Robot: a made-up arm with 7 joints.
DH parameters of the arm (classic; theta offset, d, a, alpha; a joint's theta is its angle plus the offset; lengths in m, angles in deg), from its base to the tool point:
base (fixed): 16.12 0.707 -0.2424 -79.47
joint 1: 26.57 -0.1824 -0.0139 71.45
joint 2: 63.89 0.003 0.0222 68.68
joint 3: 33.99 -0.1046 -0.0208 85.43
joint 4: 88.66 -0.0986 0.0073 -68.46
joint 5: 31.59 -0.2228 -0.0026 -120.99
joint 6: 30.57 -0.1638 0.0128 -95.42
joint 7: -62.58 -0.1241 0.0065 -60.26
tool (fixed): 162.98 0.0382 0 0
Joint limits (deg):
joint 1: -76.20..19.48
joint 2: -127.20..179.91
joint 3: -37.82..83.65
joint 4: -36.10..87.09
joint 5: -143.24..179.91
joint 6: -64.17..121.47
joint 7: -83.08..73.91
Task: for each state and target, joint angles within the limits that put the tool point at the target. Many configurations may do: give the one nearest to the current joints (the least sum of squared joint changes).
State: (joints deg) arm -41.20 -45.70 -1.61 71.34 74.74 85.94 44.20
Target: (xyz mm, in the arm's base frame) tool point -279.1 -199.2 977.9
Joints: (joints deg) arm -22.08 -54.04 -27.77 51.47 72.48 78.33 45.03
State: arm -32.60 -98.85 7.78 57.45 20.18 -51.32 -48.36
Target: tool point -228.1 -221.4 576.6
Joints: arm -53.78 -82.92 52.78 75.71 16.75 -46.64 -36.69
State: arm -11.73 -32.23 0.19 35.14 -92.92 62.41 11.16
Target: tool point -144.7 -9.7 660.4
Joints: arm -4.62 -30.38 -10.44 30.40 -90.98 56.06 13.46
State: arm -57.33 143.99 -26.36 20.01 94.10 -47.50 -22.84
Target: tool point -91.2 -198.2 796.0
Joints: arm -39.17 163.19 0.07 30.08 93.45 -45.87 -17.12
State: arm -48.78 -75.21 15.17 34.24 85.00 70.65 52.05
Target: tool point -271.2 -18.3 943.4
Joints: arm -29.88 -90.74 -10.06 23.31 109.85 73.34 49.83
